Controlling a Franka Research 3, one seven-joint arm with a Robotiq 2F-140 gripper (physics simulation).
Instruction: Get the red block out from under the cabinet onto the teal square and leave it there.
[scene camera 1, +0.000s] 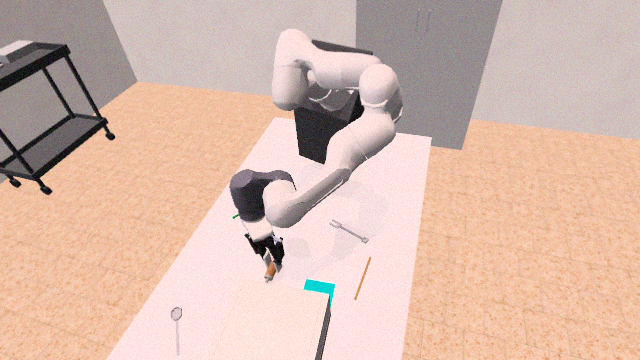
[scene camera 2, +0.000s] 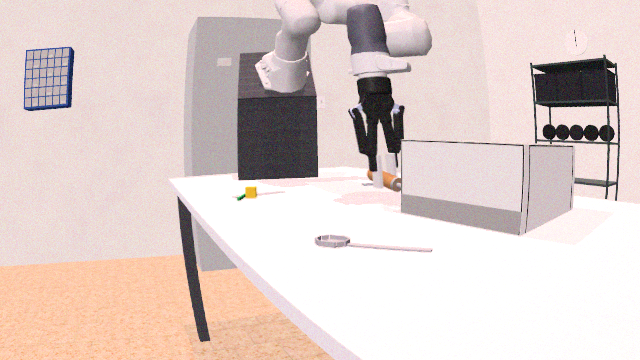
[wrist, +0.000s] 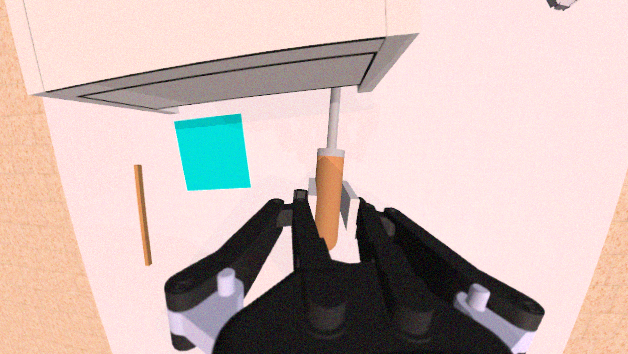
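Note:
My gripper (scene camera 1: 271, 265) (scene camera 2: 385, 172) (wrist: 326, 191) is shut on the orange handle of a hooked rod (scene camera 1: 270, 271) (scene camera 2: 391, 181) (wrist: 330, 185). In the wrist view the rod's grey shaft runs forward and passes under the near edge of the cabinet (scene camera 1: 275, 320) (scene camera 2: 462, 175) (wrist: 220, 85); its hooked end is hidden. The teal square (scene camera 1: 320, 286) (wrist: 214, 155) lies on the table in front of the cabinet's open side, to the left of the rod in the wrist view. In scene camera 2 the teal square does not show. The red block does not show in any view.
A brown stick (scene camera 1: 362, 278) (wrist: 143, 215) lies beyond the teal square from the rod. A grey fork-like tool (scene camera 1: 350, 231) lies nearer the arm's base. A ring-ended tool (scene camera 1: 177, 325) (scene camera 2: 370, 246) lies beside the cabinet. A yellow cube (scene camera 2: 251, 192) sits by a green stick (scene camera 2: 241, 197).

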